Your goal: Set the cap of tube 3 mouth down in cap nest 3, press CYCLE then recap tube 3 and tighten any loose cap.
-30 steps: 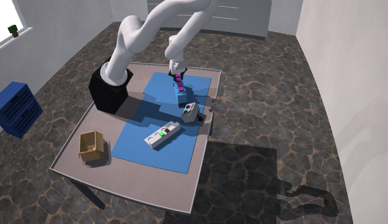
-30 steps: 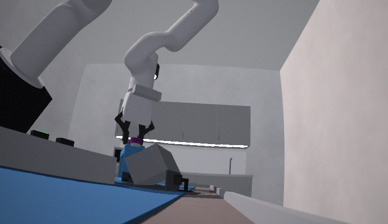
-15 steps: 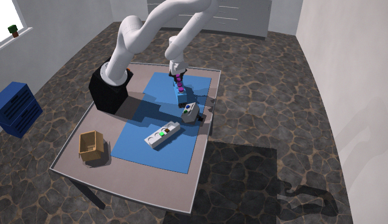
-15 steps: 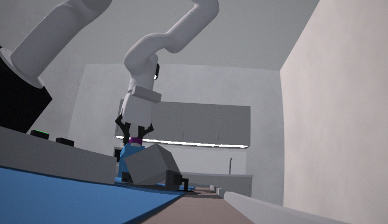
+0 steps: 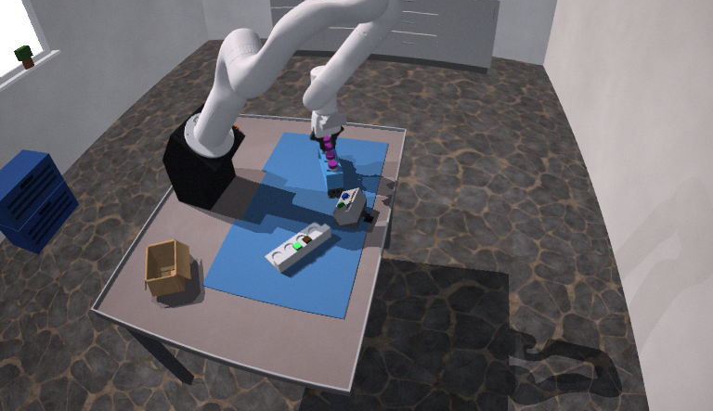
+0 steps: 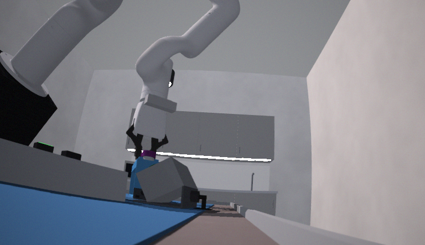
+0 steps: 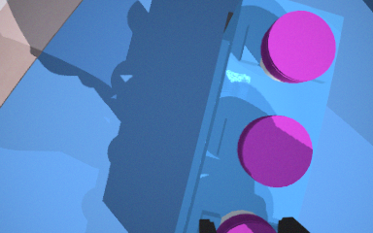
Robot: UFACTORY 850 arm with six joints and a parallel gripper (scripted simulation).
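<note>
Right now my hand is 50 mm to the left of the magenta cap, 20 mm short of it and 10 mm above it. From my hand the other things lie so: grey key housing: 210 mm to the right, 130 mm ahead, 80 mm below; then blue key: 190 mm to the right, 120 mm ahead, 60 mm below; then green key: 240 mm to the right, 110 mm ahead, 60 mm below.
</note>
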